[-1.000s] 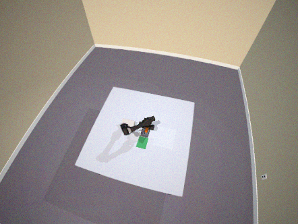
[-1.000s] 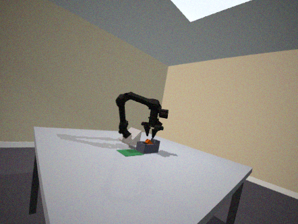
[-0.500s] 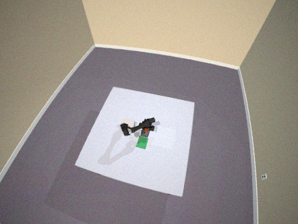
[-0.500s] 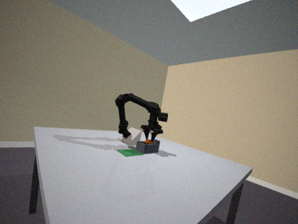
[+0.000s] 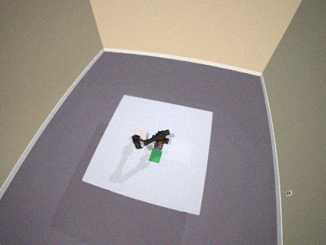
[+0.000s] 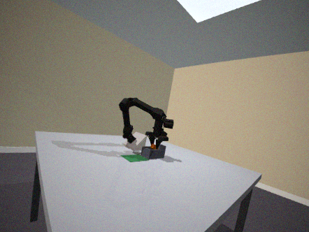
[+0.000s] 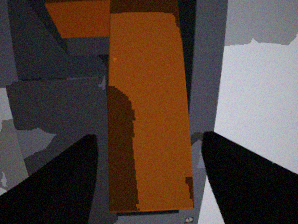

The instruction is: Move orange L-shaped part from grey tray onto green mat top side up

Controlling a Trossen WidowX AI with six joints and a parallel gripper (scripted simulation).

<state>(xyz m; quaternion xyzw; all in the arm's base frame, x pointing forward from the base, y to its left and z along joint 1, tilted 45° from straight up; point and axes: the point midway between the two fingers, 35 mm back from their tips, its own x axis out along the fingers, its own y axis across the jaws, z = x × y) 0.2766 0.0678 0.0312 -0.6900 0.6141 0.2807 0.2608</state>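
My gripper tip is 1 cm past the green mat, 14 cm to the left of it and 8 cm above it. From my gripper tip the other things lie so: orange L-shaped part (2 cm behind, 3 cm to the left, 3 cm below).
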